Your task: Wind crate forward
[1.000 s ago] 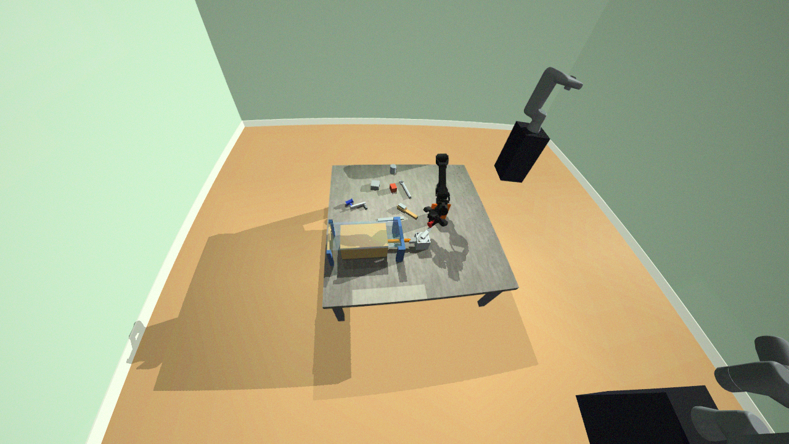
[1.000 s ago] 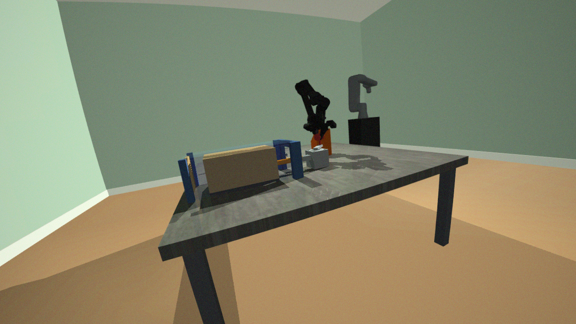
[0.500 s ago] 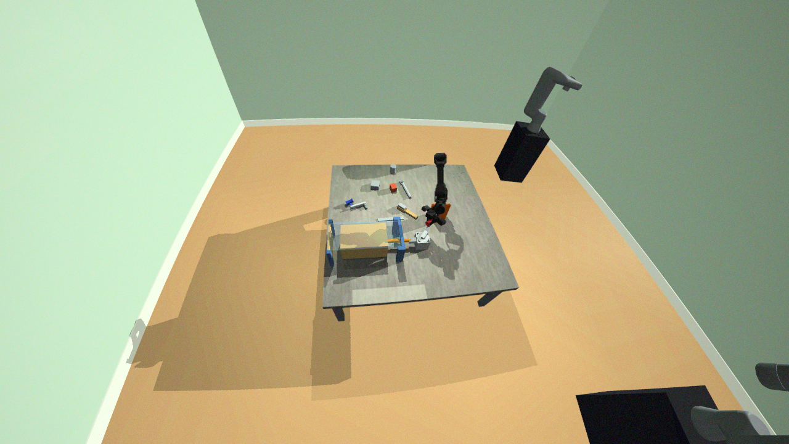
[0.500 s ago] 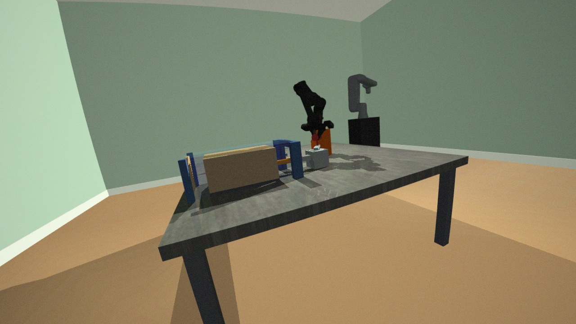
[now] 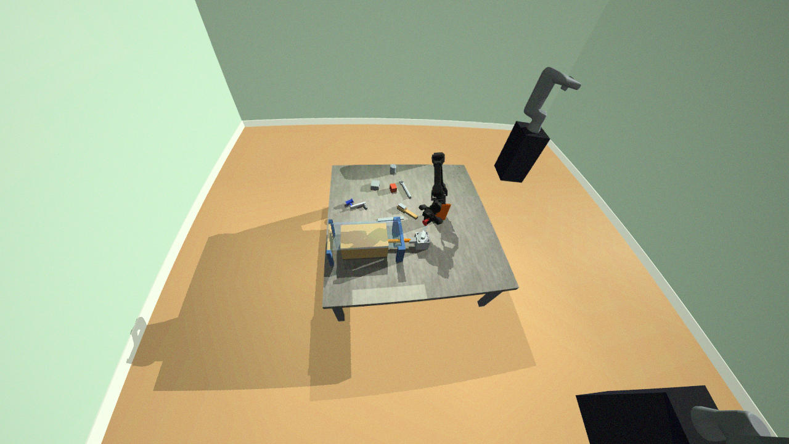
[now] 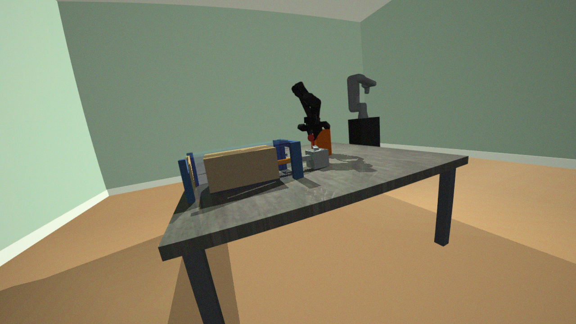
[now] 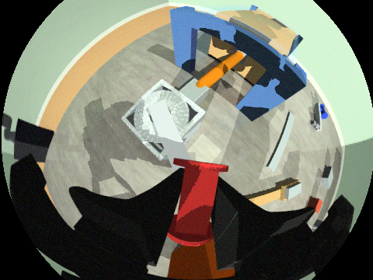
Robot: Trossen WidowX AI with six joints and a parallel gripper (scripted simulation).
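Now: the grey winch 10 cm below my gripper tip and 8 cm to the left of it. Also, from my gripper tip: tan-handled tool 21 cm to the right, 11 cm below, 11 cm ahead; red knob 1 cm to the right, 1 cm behind; grey bar 23 cm ahead, 13 cm to the right, 13 cm below.
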